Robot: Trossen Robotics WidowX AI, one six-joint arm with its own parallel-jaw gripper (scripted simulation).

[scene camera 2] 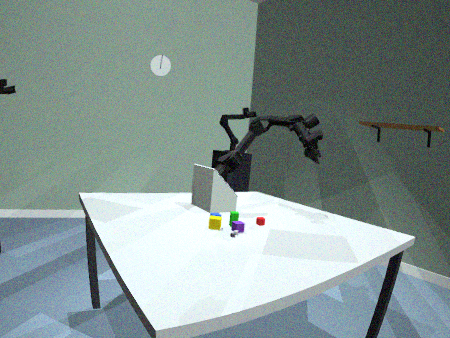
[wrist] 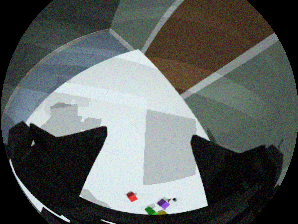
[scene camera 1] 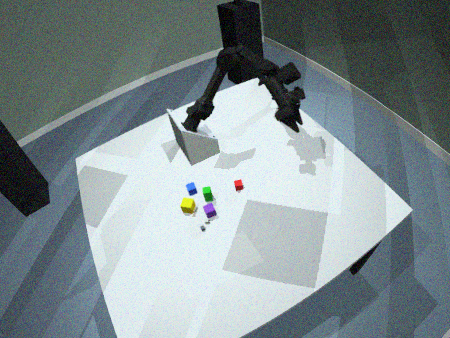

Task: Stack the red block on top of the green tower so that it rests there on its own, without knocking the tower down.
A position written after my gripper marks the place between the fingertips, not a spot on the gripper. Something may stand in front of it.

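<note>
Nothing is in the grasp of my gripper (scene camera 1: 300,128), and it stands open. I can see the gripper in the wrist view (wrist: 149,136) too.
</note>
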